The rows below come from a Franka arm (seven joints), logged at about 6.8 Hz.
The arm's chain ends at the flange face. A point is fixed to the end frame.
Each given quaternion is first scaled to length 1.
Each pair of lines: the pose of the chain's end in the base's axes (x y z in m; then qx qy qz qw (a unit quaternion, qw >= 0)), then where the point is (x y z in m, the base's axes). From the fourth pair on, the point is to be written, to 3 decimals.
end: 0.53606 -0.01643 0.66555 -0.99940 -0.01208 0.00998 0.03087
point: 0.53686 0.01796 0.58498
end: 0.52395 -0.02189 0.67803 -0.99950 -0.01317 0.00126 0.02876
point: 0.52611 0.01218 0.59735
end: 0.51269 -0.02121 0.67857 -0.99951 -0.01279 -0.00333 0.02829
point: 0.51562 0.01279 0.59788
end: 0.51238 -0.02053 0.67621 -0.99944 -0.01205 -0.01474 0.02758
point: 0.517 0.013 0.596
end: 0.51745 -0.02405 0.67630 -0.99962 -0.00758 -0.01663 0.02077
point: 0.523 0.009 0.595
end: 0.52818 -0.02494 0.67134 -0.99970 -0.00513 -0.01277 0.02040
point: 0.533 0.008 0.590
